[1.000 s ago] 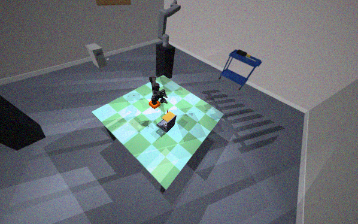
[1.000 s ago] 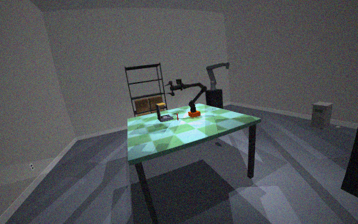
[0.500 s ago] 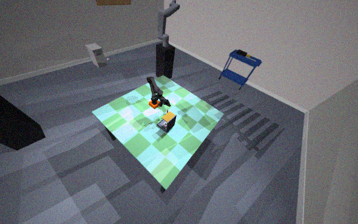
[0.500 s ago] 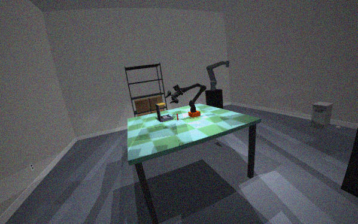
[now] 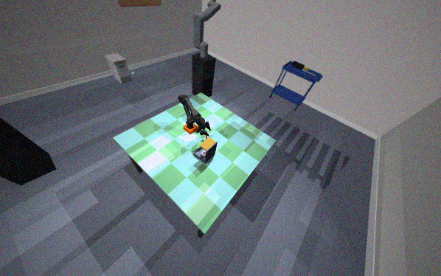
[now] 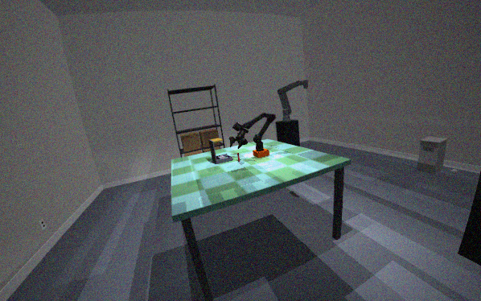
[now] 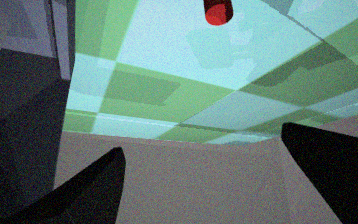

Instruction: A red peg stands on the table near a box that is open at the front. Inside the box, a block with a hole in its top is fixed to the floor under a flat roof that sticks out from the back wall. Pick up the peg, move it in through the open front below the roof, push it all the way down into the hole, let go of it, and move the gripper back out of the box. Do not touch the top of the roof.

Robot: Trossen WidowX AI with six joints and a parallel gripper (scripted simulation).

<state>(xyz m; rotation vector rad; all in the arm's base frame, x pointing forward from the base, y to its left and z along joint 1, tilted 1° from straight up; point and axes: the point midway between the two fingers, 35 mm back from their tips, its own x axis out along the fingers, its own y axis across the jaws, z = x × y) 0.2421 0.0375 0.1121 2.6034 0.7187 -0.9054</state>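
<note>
The red peg is 10 cm below my gripper tip, 3 cm behind it and 1 cm to the right of it. From my gripper tip the other things lie so: orange roof 15 cm to the right, 13 cm ahead, 7 cm above.
</note>
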